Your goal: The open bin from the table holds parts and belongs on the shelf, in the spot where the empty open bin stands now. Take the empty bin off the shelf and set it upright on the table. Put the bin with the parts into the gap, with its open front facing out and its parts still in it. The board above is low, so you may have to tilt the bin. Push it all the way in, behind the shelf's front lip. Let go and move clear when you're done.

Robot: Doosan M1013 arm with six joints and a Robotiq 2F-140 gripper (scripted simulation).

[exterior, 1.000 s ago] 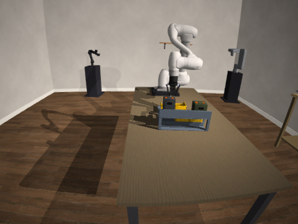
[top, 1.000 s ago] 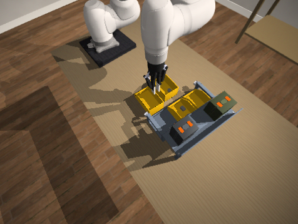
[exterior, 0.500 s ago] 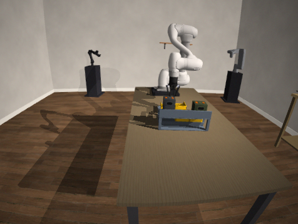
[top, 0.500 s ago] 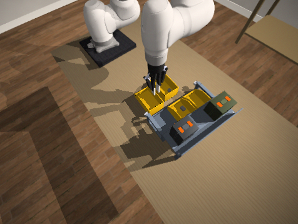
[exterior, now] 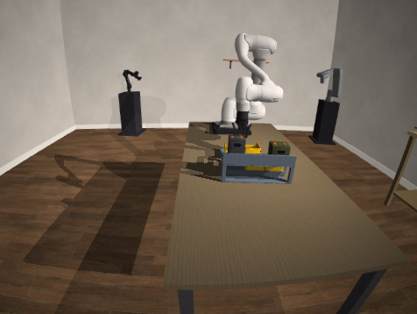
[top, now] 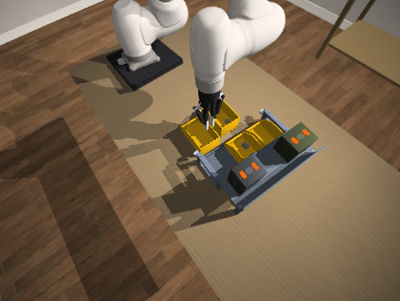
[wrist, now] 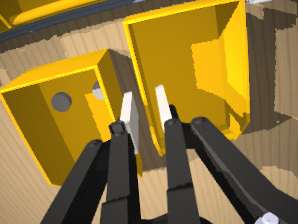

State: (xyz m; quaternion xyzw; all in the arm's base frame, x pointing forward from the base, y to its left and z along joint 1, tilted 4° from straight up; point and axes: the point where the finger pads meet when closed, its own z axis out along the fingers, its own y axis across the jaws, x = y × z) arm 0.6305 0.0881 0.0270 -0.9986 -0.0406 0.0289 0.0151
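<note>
My hand is 9 cm short of the shelf lip, 7 cm to the right of it and 8 cm above it. From my hand the other things lie so: dark grey box: 29 cm ahead, 3 cm to the right, 7 cm above; green box: 27 cm ahead, 20 cm to the left, 6 cm above.
</note>
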